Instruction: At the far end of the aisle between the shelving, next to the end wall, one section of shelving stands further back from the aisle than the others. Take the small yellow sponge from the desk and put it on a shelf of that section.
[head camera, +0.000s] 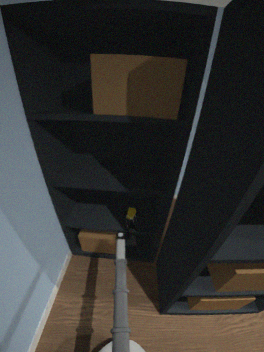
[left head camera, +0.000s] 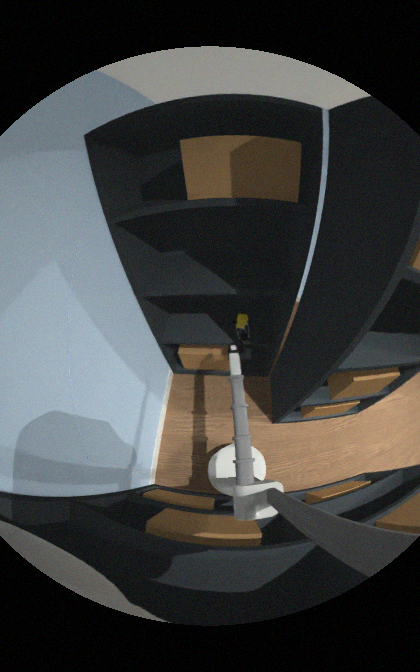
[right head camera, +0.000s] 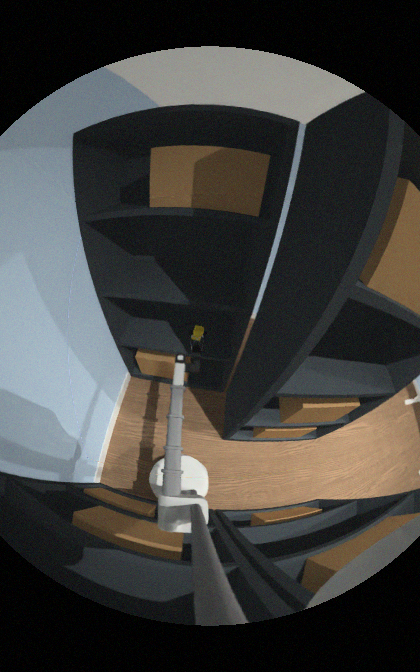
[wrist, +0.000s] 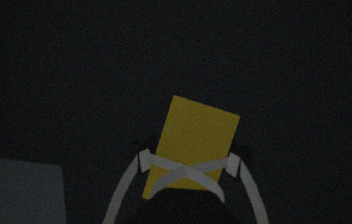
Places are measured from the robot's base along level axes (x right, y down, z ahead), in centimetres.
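Pixels of known places: gripper, fingertip midpoint: (wrist: 189, 148).
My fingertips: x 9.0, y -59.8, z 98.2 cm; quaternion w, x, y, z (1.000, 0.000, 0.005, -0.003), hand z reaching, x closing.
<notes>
For each thing: its top centre in the pictures, then the offset to it from my fingertips. "spot": a spot on its surface instead. Level surfaces: height alone.
- set-back shelving section at a spot on its surface: (head camera: 87, 215) spot: dx -40.9, dy +9.2, dz +3.4 cm
- small yellow sponge at its top centre: (wrist: 192, 96) (head camera: 131, 208) dx +0.1, dy -5.9, dz -2.6 cm
- shelf at its surface level: dy +9.2 cm
- large cardboard box at its top centre: (head camera: 138, 61) dx -0.8, dy -109.2, dz +2.2 cm
- lower box at its top centre: (head camera: 103, 226) dx -27.2, dy +27.9, dz +5.2 cm
- neighbouring unit's dark side panel at a spot on its surface: (head camera: 210, 165) spot: dx +27.2, dy -69.5, dz -42.0 cm
The set-back shelving section (head camera: 87, 215) (left head camera: 192, 327) (right head camera: 145, 332) stands beside the blue end wall. The small yellow sponge (head camera: 131, 212) (left head camera: 242, 320) (right head camera: 198, 331) (wrist: 200, 130) is tilted between the fingers and sticks out past them. My gripper (head camera: 130, 219) (left head camera: 242, 327) (right head camera: 197, 337) (wrist: 189, 148) is shut on it. In the head views the sponge shows in the shadowed right part of the opening above the lowest box. How deep it is in there, and its gap to the shelf board, I cannot tell. A lit grey patch of shelf (wrist: 30, 192) shows at lower left in the wrist view.
A large cardboard box (head camera: 137, 87) (left head camera: 240, 167) (right head camera: 207, 180) sits on an upper shelf. A lower box (head camera: 97, 242) (left head camera: 202, 356) (right head camera: 157, 364) is left of the wrist. The neighbouring unit's dark side panel (head camera: 210, 165) (left head camera: 325, 280) (right head camera: 295, 280) juts forward at right.
</notes>
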